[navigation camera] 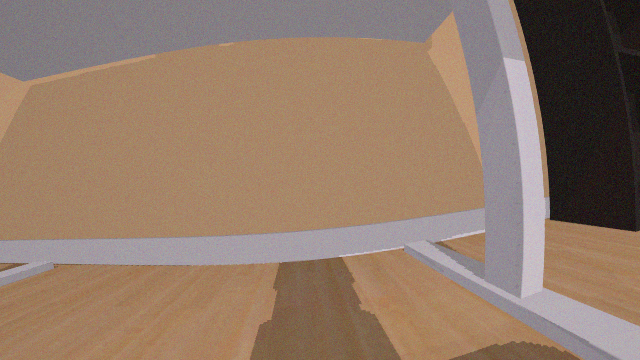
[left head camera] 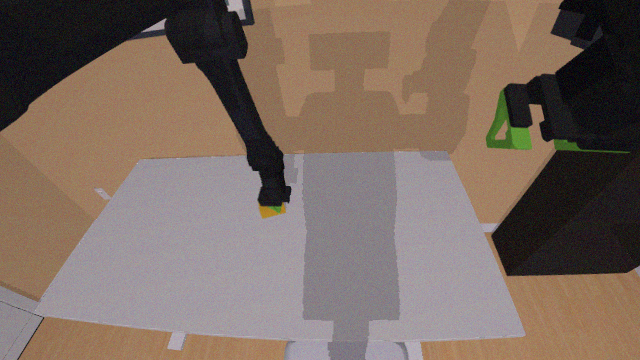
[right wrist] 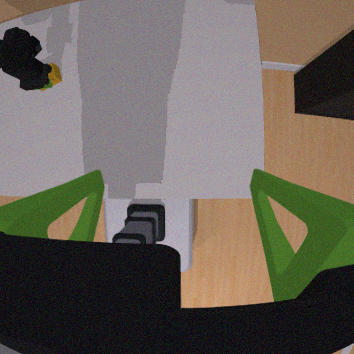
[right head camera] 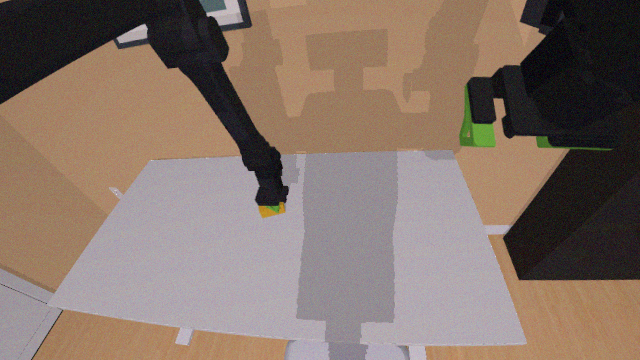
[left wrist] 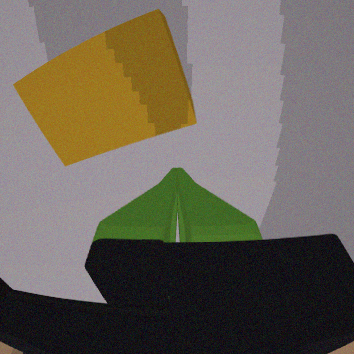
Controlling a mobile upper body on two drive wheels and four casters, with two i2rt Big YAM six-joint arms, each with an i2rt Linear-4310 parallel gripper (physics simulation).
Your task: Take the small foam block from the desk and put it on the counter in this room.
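Places are measured from the left arm's base along level axes (x ahead, y left, z up), in millimetres.
Where they show: left gripper, fingertip midpoint: (left head camera: 279, 211) (right wrist: 50, 85) (right head camera: 278, 211) (left wrist: 176, 176); right gripper, fingertip midpoint: (left head camera: 522, 143) (right wrist: 176, 177) (right head camera: 499, 141).
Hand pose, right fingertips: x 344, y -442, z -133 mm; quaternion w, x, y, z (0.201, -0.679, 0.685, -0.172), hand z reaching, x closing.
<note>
Each offset is from my right fingertips to the top centre of the thing. "*": to the spot under its first point. Level surfaces: height alone.
The small foam block, yellow-orange @(dx +314, dy +492, dz -511 mm) (left head camera: 265, 212) (right head camera: 267, 213) (left wrist: 100, 95) (right wrist: 56, 73), lies on the white desk @(dz -556 mm) (left head camera: 200, 275) (right head camera: 200, 275) (left wrist: 235, 125) (right wrist: 215, 125). My left gripper (left head camera: 275, 209) (right head camera: 273, 208) (left wrist: 176, 176) (right wrist: 50, 85) is shut and empty. In the left wrist view its fingertips meet below the block's lower right corner, with desk showing between; the head views show the gripper overlapping the block. Whether they touch is unclear. My right gripper (left head camera: 545, 146) (right head camera: 520, 145) (right wrist: 176, 177) is open and empty, to the right. I cannot identify the counter in these views.
A tall dark cabinet (left head camera: 560, 225) (right head camera: 575, 240) (right wrist: 325, 85) (navigation camera: 580, 125) stands right of the desk. A wall is behind the desk. A white desk leg @(* dx +252, dy -97, dz -1064 mm) (navigation camera: 505, 175) stands in the navigation view. A light grey surface (left head camera: 15, 325) (right head camera: 20, 320) shows at lower left.
</note>
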